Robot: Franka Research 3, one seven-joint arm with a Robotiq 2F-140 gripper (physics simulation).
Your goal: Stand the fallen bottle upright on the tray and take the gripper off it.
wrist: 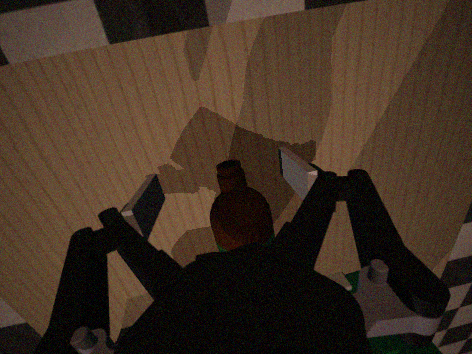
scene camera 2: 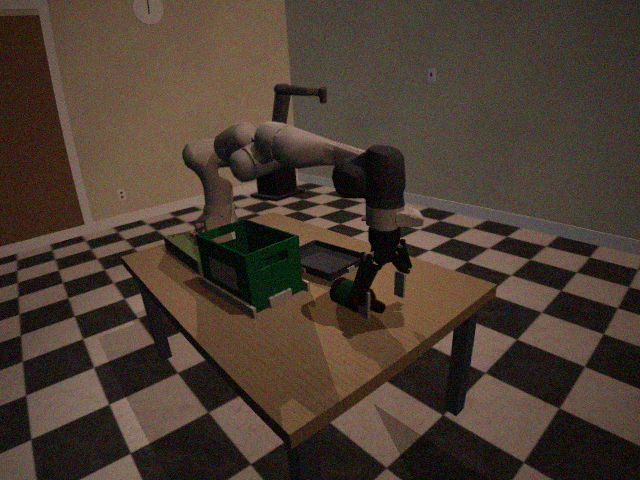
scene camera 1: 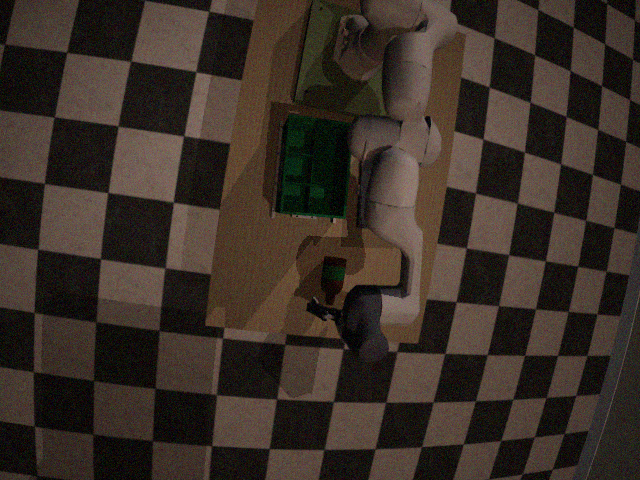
Labels:
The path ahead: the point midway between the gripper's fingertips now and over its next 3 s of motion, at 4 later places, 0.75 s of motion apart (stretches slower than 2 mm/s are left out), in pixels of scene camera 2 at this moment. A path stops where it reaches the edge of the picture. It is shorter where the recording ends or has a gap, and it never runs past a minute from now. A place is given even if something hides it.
The gripper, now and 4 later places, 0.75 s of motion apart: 382,305; 382,307; 382,287; 379,265; 376,241

